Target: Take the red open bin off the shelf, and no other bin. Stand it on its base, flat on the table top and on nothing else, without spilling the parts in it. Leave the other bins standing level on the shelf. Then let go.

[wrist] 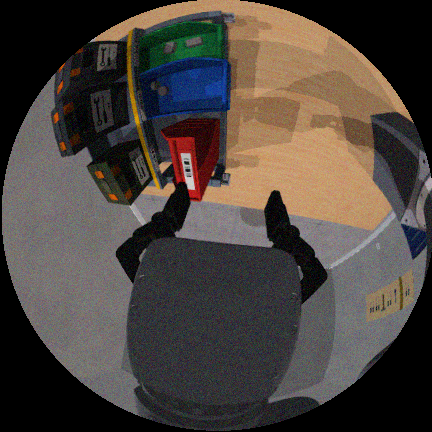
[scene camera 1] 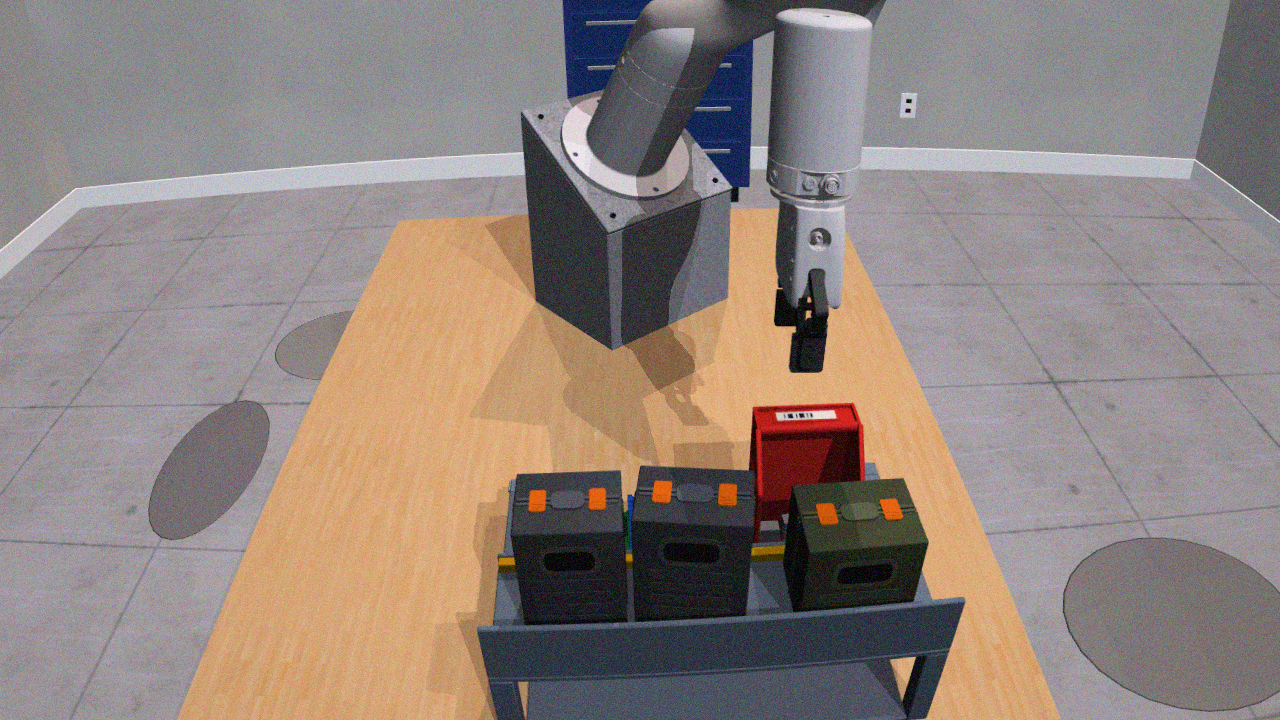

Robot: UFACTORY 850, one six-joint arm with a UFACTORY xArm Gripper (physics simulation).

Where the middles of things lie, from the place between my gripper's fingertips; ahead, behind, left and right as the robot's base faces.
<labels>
The red open bin [scene camera 1: 790,445] is 120 mm below my hand, 70 mm ahead of it and 20 mm to the left of it. The rest, counted from my hand: blue open bin [wrist: 196,84]: 160 mm below, 130 mm ahead, 80 mm to the right; yellow rail [scene camera 1: 773,553]: 200 mm ahead, 110 mm below, 40 mm to the right.
</labels>
